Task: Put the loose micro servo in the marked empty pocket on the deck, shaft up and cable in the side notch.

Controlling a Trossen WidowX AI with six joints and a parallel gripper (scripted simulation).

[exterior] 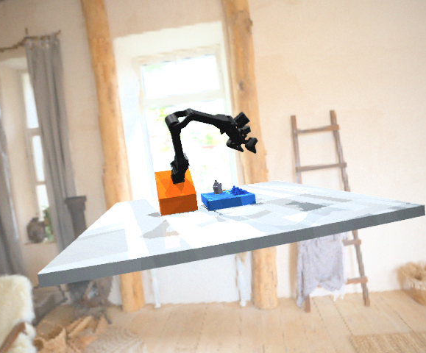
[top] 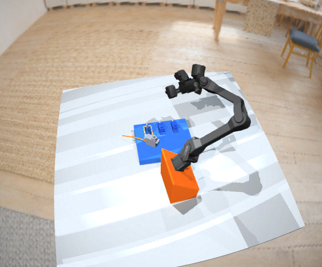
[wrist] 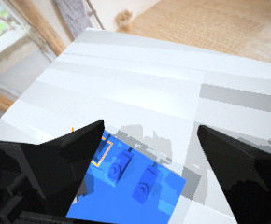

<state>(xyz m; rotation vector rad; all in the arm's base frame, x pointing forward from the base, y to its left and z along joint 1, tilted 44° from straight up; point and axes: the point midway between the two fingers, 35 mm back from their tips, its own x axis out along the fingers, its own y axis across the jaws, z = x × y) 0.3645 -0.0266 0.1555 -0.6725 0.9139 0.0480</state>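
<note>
My gripper tip is 17 cm past the deck, 9 cm to the right of it and 24 cm above it.
</note>
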